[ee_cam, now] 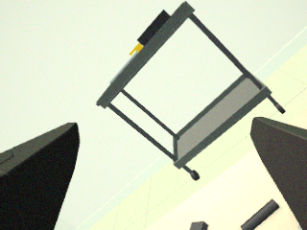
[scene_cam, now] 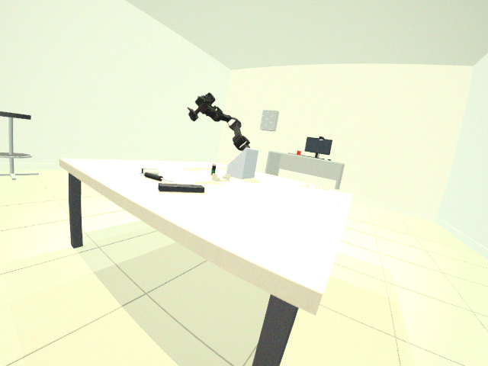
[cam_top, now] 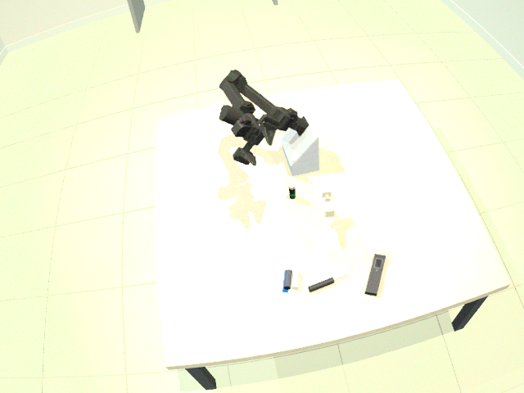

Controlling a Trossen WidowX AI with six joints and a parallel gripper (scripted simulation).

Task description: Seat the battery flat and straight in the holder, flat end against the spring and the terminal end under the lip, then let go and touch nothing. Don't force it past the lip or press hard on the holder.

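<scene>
My gripper tip is 360 mm above the battery, 130 mm past it and 120 mm to the right of it. From my gripper tip the other things lie so: dark remote: 380 mm below, 320 mm ahead, 290 mm to the left.
</scene>
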